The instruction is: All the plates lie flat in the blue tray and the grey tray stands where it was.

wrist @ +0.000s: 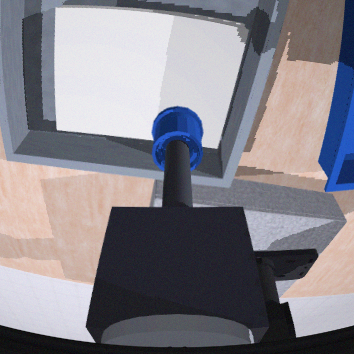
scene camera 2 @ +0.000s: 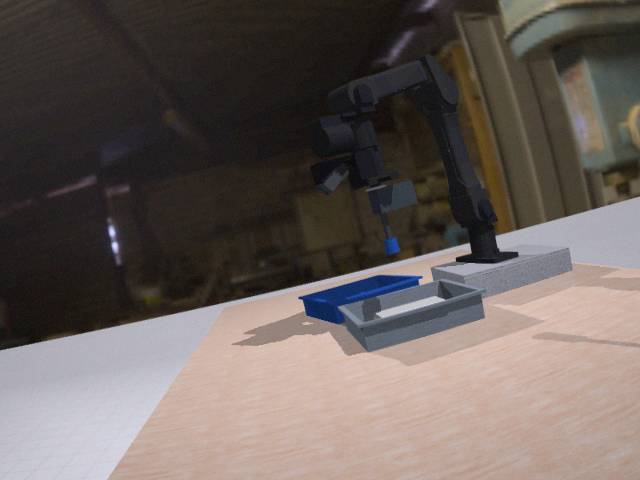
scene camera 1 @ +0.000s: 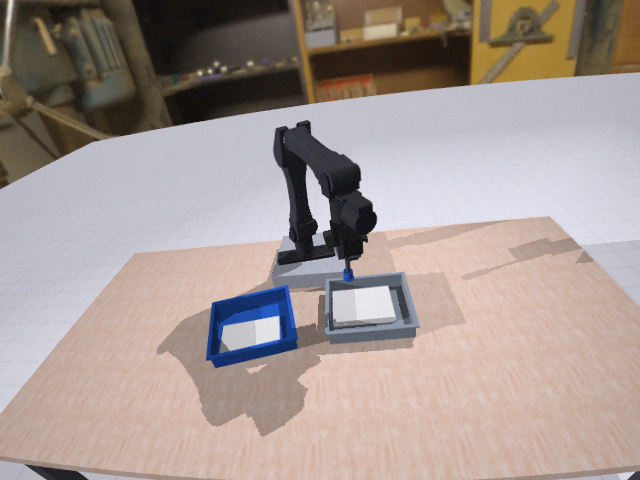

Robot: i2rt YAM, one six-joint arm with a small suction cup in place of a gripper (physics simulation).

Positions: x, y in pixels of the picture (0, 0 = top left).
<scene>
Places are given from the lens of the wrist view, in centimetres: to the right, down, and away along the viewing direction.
suction cup point(wrist: 172, 120): 0, -3, 15
blue tray point(wrist: 328, 159): 18, -2, 32
grey tray point(wrist: 37, 141): -16, -4, 30
The marked spots on the grey tray and the suction cup are 21 cm apart.
</scene>
